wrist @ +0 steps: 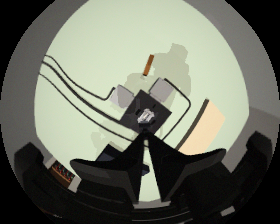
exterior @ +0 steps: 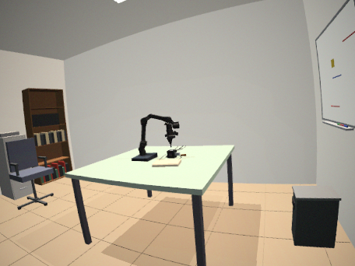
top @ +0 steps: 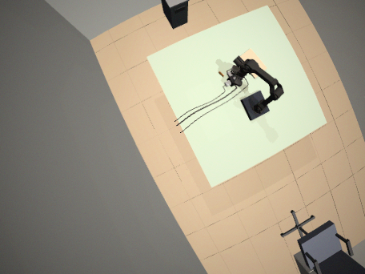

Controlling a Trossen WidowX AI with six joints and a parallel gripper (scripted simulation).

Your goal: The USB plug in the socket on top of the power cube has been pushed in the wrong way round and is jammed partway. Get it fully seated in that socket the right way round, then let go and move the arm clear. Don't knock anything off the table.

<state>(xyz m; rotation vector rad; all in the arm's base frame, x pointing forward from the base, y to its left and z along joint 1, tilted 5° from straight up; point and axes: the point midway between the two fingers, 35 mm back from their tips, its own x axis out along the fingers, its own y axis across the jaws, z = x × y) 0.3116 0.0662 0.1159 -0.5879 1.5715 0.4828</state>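
The USB plug is 2 cm below my gripper tip. From my gripper tip the other things lie so: orange-brown stick (12 cm below, 10 cm ahead, 6 cm to the left).
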